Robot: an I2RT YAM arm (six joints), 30 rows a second.
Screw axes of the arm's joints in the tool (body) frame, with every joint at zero. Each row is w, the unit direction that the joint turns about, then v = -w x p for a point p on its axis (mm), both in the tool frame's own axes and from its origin. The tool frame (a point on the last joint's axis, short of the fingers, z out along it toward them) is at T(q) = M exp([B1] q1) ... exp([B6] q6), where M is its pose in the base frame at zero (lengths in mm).
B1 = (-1, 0, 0, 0, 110.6, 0)
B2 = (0, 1, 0, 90.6, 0, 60)
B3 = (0, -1, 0, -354.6, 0, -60)
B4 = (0, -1, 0, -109.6, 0, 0)
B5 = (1, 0, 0, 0, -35.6, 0)
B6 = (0, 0, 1, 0, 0, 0)
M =
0 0 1 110.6
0 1 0 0
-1 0 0 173.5
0 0 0 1
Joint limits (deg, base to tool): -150..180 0..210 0..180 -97..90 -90..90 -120..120
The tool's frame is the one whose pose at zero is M.
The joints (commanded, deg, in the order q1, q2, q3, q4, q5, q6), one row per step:
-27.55, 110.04, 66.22, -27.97, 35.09, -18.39
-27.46, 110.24, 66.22, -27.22, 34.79, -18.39
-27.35, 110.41, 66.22, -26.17, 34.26, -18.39
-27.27, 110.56, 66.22, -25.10, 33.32, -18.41
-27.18, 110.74, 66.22, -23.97, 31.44, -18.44
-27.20, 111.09, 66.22, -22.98, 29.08, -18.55
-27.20, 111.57, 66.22, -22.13, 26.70, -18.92
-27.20, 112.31, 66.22, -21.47, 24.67, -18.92
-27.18, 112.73, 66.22, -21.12, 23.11, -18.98
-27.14, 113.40, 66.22, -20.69, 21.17, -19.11
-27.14, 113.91, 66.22, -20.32, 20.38, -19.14
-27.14, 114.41, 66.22, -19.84, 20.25, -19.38
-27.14, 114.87, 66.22, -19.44, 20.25, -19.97
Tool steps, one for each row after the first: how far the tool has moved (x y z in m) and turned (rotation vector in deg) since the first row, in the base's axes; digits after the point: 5 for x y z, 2 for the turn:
0.00160, -0.00002, -0.00087, 0.00, -0.62, 0.19
0.00378, -0.00006, -0.00144, 0.04, -1.63, 0.47
0.00603, -0.00010, -0.00198, 0.40, -2.84, 0.88
0.00873, 0.00027, -0.00292, 1.53, -4.48, 1.65
0.01109, 0.00033, -0.00507, 3.20, -5.99, 2.55
0.01334, 0.00065, -0.00806, 4.99, -7.12, 3.70
0.01520, 0.00097, -0.01266, 6.72, -7.93, 4.40
0.01640, 0.00150, -0.01537, 8.05, -8.51, 5.01
0.01792, 0.00227, -0.01964, 9.78, -9.07, 5.81
0.01878, 0.00234, -0.02271, 10.50, -9.27, 6.09
0.01956, 0.00203, -0.02552, 10.61, -9.18, 6.33
0.02016, 0.00172, -0.02811, 10.60, -8.80, 6.82

